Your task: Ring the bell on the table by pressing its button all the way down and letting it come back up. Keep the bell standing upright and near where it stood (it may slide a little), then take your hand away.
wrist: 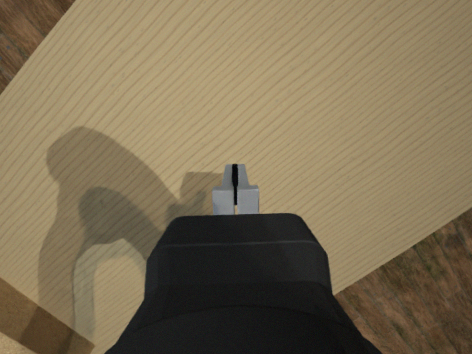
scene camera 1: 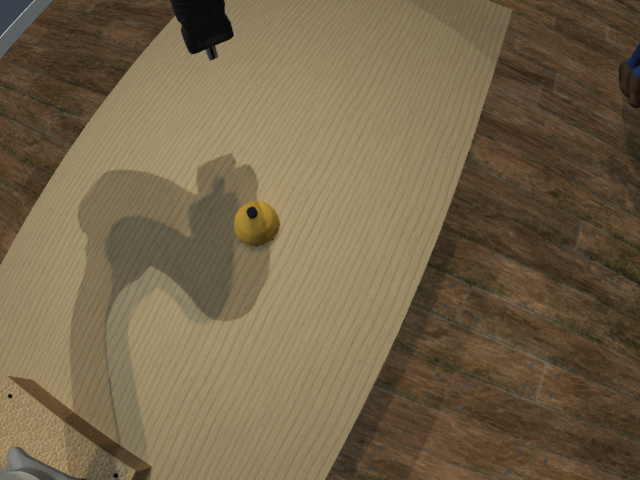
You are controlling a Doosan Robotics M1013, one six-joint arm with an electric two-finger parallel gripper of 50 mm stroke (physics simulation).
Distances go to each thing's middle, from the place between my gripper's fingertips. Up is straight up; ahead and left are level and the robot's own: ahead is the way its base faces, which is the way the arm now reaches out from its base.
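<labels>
The yellow dome-shaped bell [scene camera 1: 260, 230] is 0.2 m behind my hand, 0.11 m to the right of it and 0.2 m below it.
</labels>
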